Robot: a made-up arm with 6 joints.
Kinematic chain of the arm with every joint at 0, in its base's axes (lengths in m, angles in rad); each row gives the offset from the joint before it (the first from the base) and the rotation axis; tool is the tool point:
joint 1: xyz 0 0 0.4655 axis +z
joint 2: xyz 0.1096 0 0 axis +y
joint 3: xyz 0 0 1.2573 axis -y
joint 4: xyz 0 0 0.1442 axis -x
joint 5: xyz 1.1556 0 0 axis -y
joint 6: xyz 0.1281 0 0 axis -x
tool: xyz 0 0 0
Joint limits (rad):
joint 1: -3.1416..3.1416
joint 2: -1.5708..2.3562
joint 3: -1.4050..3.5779
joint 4: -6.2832..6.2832
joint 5: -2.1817..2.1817
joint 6: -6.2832..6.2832
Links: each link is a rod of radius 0.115 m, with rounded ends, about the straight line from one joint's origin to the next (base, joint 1, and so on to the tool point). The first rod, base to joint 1, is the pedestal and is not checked.
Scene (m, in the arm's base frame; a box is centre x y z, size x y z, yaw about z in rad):
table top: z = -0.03
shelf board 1: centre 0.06 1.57 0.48 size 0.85 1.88 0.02 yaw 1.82
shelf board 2: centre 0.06 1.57 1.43 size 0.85 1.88 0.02 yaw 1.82
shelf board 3: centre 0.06 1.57 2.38 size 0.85 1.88 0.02 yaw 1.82
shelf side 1: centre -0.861 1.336 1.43 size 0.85 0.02 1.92 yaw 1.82
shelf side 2: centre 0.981 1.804 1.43 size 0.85 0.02 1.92 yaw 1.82
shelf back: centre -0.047 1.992 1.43 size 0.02 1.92 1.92 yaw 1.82
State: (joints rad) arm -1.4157 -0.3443 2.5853 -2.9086 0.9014 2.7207
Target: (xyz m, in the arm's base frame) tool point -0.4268 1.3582 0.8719
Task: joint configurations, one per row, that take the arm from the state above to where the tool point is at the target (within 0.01 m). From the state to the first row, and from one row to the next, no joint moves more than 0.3 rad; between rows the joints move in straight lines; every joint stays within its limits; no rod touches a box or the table.
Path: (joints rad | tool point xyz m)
1: -1.6343 -0.1813 2.8121 -3.1397 0.7351 2.6039 | 0.0863 1.3599 1.8292
2: -1.8530 -0.0183 3.0389 -3.3709 0.5688 2.4871 | 0.3434 1.1279 1.7524
3: -2.0716 0.1448 3.2657 -3.6020 0.4025 2.3703 | 0.4921 0.8527 1.6368
4: -2.2903 0.3078 3.4925 -3.8332 0.2362 2.2535 | 0.5305 0.5765 1.4875
5: -2.0387 0.1207 3.4433 -3.5965 0.4024 2.3703 | 0.4589 0.8592 1.3869
6: -1.7872 -0.0664 3.3940 -3.3599 0.5685 2.4871 | 0.2614 1.1196 1.2510
7: -1.5357 -0.2535 3.3448 -3.1232 0.7347 2.6039 | -0.0473 1.3016 1.0787
8: -1.2841 -0.4406 3.2956 -2.8866 0.9009 2.7207 | -0.4268 1.3582 0.8719

